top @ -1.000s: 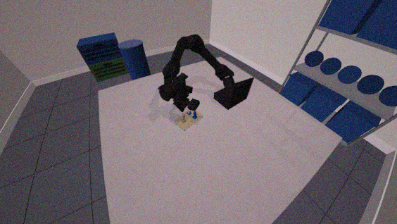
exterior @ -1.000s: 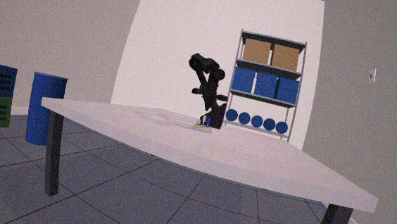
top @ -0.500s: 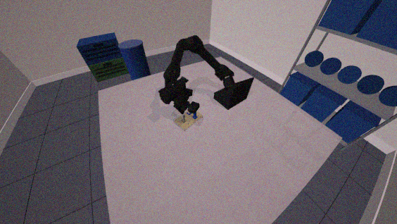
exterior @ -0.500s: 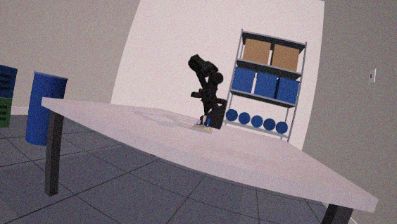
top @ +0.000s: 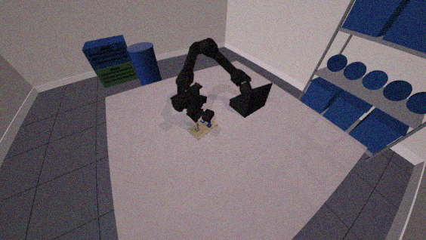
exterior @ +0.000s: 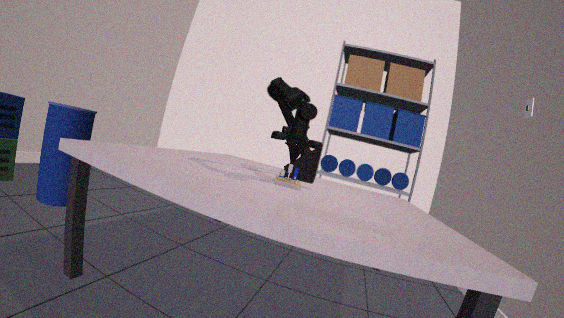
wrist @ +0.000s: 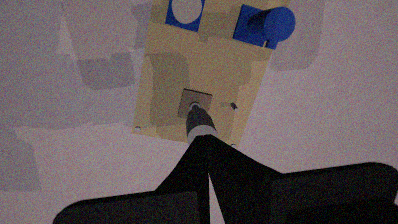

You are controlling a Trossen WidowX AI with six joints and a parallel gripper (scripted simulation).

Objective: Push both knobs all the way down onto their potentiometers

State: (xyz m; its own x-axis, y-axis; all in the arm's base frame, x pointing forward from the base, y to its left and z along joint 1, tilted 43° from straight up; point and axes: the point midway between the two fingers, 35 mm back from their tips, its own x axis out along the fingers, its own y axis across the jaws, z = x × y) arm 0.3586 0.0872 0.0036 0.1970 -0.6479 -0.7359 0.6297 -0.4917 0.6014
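Now: the grey knob 20 mm below my gripper tip. The rest, counted from my gripper tip: blue knob (70 mm behind, 30 mm below).
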